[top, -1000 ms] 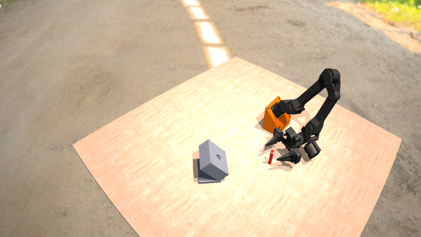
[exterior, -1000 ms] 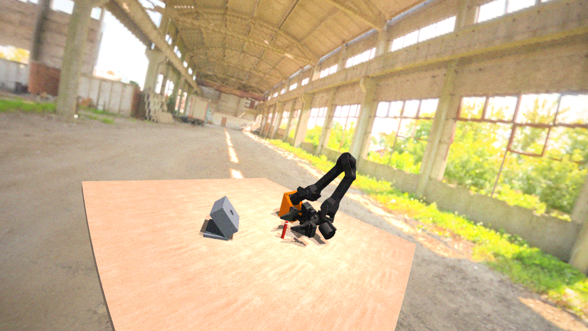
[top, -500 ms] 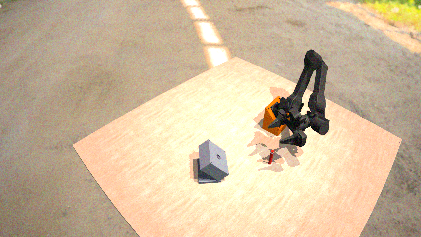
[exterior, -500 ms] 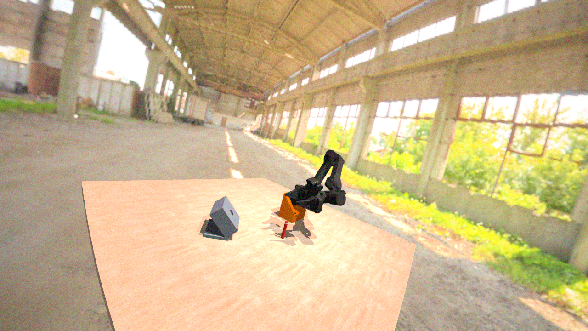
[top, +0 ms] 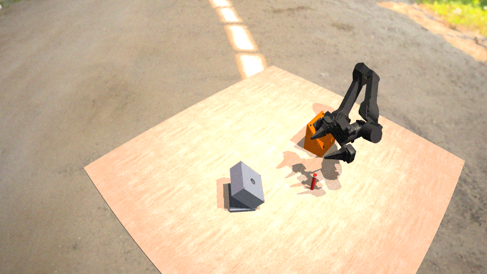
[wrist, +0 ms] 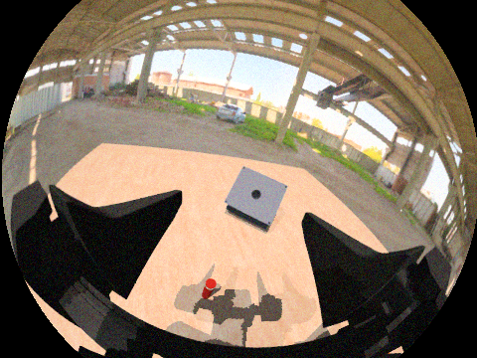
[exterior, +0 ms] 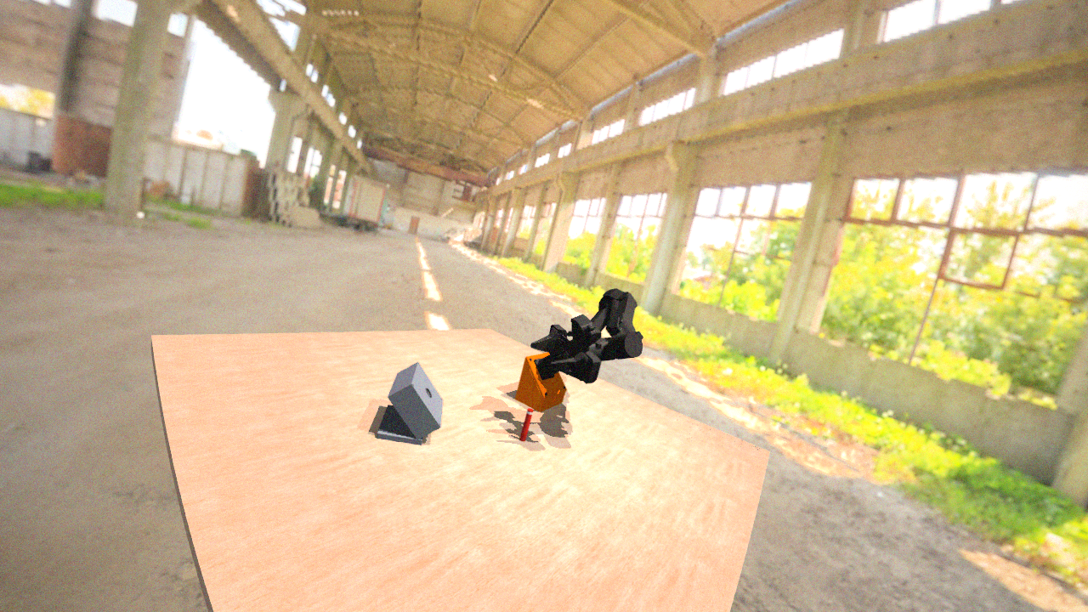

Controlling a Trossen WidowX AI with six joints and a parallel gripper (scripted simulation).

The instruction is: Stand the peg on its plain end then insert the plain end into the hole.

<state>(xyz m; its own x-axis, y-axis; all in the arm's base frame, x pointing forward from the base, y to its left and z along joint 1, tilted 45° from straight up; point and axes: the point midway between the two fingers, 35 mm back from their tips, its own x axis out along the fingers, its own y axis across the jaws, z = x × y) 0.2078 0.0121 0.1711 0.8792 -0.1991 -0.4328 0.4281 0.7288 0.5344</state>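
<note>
The red peg lies 160 mm below my gripper tip, 10 mm to the left of it and 10 mm behind it. Round my gripper tip: grey sloped panel (180 mm ahead, 160 mm to the right, 140 mm below).
</note>
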